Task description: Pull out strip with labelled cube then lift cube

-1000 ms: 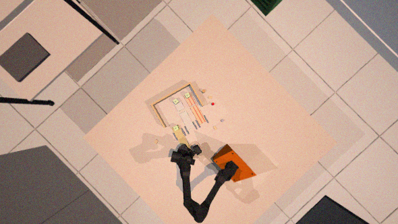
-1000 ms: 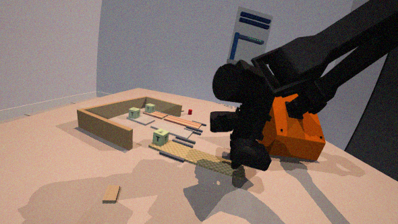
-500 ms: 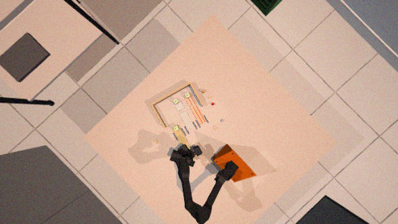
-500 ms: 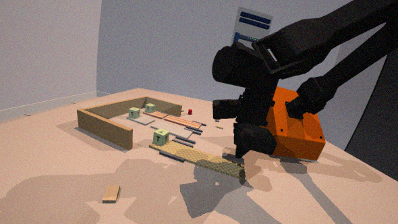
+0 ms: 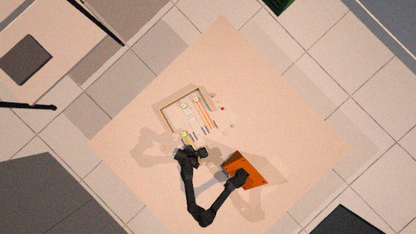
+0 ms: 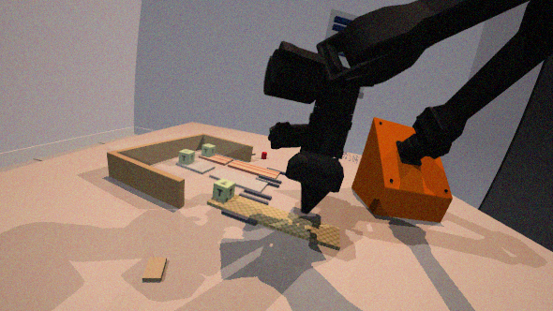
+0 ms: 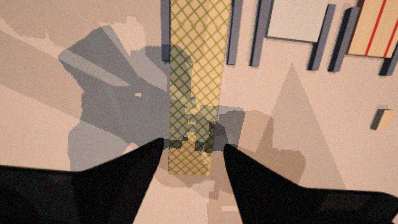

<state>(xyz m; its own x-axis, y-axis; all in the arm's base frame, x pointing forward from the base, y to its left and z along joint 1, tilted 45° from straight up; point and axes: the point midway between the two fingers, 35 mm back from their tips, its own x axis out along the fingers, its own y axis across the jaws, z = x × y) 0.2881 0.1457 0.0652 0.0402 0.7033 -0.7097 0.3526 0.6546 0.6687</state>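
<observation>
Now: gripper tip 50 mm short of the yellow checked strip, 10 mm to the left of it and 40 mm above it.
</observation>
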